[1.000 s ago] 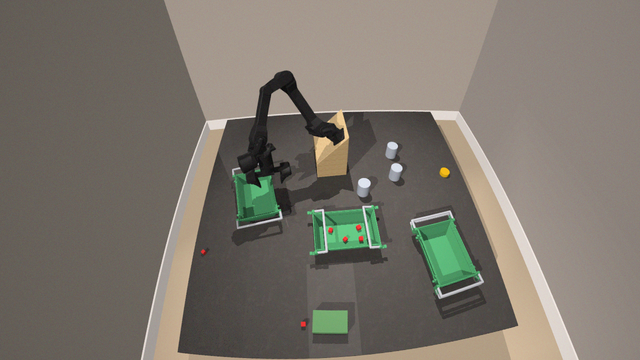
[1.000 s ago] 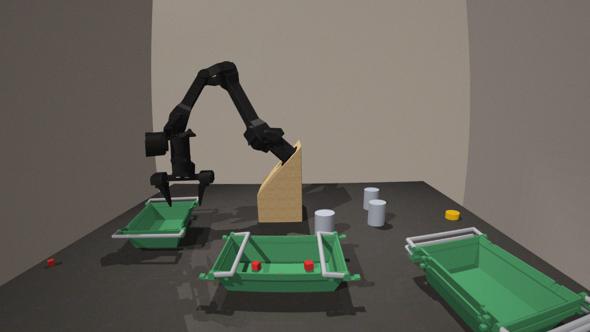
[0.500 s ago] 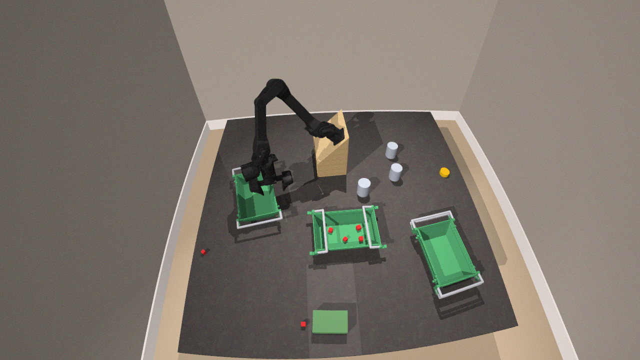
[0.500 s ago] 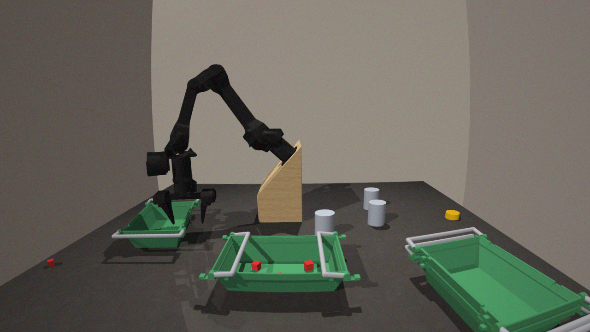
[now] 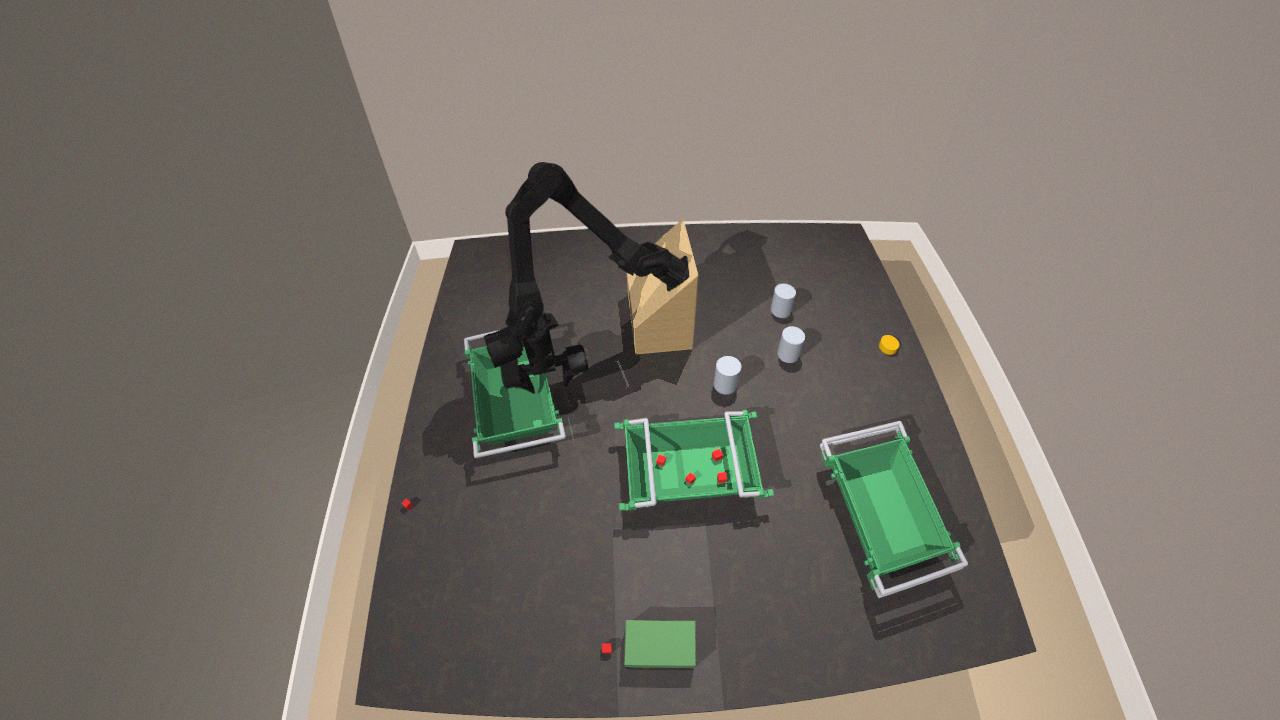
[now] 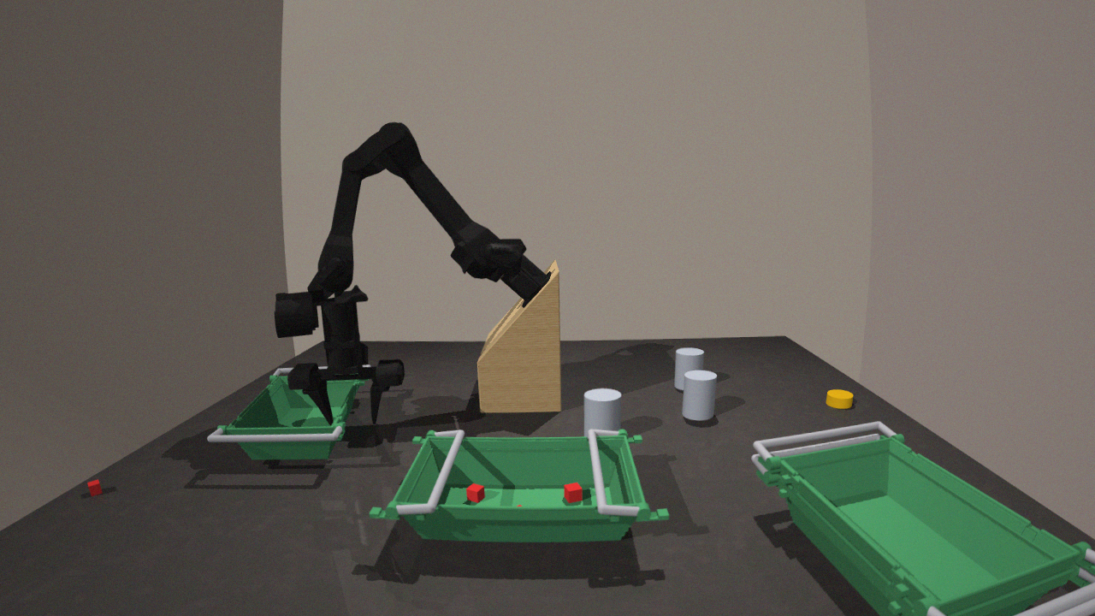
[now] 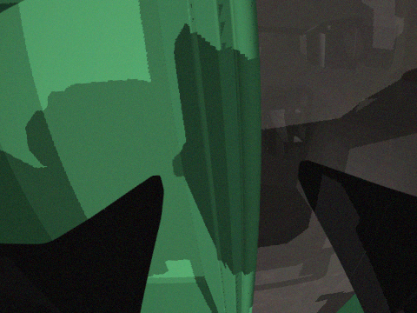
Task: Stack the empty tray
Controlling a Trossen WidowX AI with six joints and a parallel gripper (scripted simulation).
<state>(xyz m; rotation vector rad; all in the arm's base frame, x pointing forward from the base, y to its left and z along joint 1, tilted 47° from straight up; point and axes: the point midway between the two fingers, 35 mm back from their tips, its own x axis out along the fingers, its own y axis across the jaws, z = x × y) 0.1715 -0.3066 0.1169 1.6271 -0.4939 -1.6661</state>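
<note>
Right now the tray is 8 cm to the right of my gripper tip, 3 cm above it and 2 cm ahead of it. The rest, counted from my gripper tip: flat green slab (57 cm ahead, 23 cm to the left, 1 cm above); then yellow disc (84 cm to the left, 10 cm behind).
</note>
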